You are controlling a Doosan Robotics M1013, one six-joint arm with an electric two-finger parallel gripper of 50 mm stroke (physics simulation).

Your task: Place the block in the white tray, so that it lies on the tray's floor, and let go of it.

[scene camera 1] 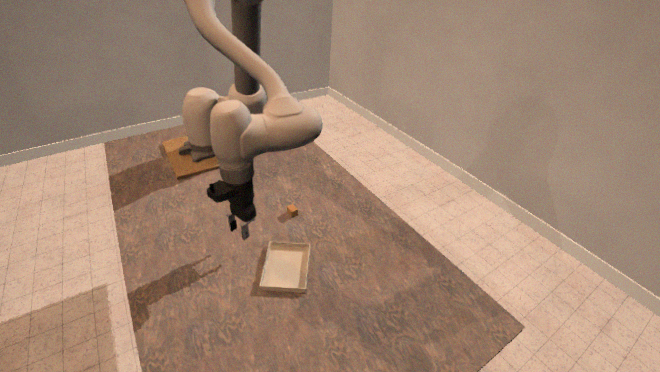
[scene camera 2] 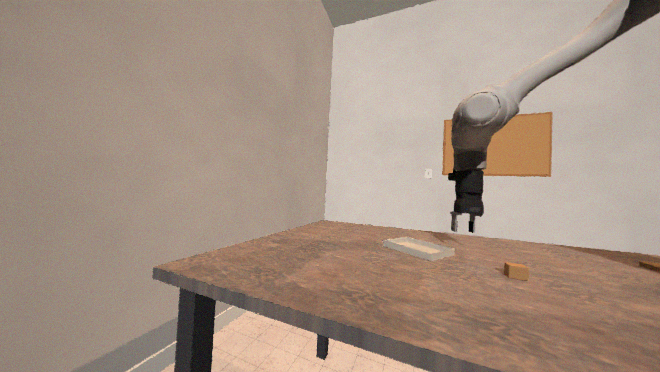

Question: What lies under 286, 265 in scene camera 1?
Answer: A white tray.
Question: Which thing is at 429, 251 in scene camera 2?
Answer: A white tray.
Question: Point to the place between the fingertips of my gripper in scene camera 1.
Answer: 239, 233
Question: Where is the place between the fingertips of my gripper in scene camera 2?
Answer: At 462, 231
